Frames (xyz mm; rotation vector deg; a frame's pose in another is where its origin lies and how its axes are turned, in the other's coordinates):
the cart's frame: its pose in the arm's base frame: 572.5 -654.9 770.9 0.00 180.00 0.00
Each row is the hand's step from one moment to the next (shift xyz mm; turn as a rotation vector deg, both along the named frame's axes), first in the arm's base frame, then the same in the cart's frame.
Working: the arm's base frame: its pose in the cart's frame: 572.5 654.9 770.9 0.00 180.00 0.00

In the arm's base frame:
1: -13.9 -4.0 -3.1 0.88 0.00 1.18
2: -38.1 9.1 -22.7 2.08 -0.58 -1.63
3: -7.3 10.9 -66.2 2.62 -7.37 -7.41
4: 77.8 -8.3 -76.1 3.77 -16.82 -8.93
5: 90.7 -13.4 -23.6 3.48 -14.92 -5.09
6: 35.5 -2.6 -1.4 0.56 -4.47 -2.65
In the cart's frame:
1: 13.9 -4.0 3.1 -0.88 0.00 -1.18
2: 38.1 9.1 22.7 -2.08 -0.58 1.63
3: 7.3 10.9 66.2 -2.62 -7.37 7.41
4: -77.8 -8.3 76.1 -3.77 -16.82 8.93
5: -90.7 -13.4 23.6 -3.48 -14.92 5.09
6: -35.5 -2.6 1.4 -0.56 -4.47 2.65

